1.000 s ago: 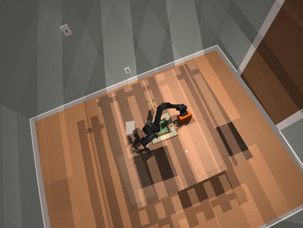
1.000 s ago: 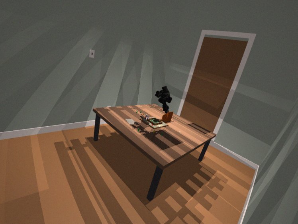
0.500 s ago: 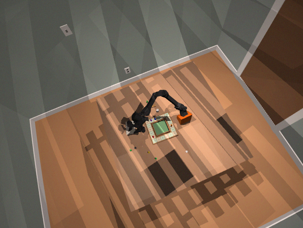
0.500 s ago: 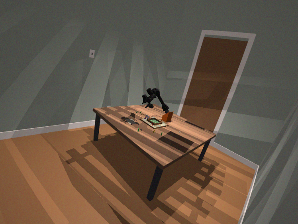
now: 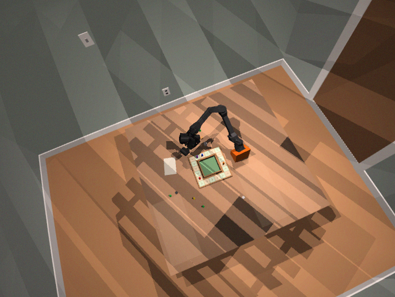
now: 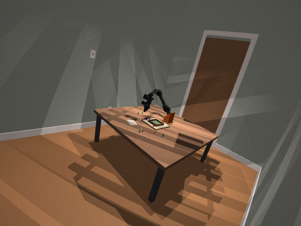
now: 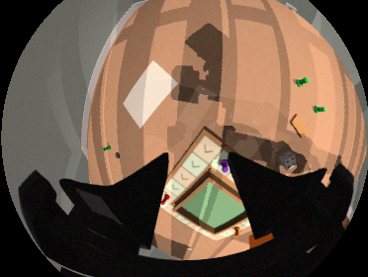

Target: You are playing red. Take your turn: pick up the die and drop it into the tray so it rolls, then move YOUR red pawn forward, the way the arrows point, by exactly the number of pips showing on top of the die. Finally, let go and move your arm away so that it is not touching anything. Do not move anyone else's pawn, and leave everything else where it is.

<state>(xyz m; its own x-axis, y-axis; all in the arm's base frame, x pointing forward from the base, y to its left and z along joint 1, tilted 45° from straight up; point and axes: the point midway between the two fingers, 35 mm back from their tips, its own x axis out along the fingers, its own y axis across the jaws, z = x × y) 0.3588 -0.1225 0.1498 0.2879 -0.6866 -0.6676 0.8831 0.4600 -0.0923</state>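
Now: gripper tip 17 cm past the grey-white die, 3 cm to the left of it and 11 cm above it. Round my gripper tip: green felt tray (10 cm behind, 16 cm to the left, 12 cm below); purple pawn (5 cm behind, 4 cm to the left, 10 cm below); blue pawn (9 cm behind, 5 cm to the left, 10 cm below).
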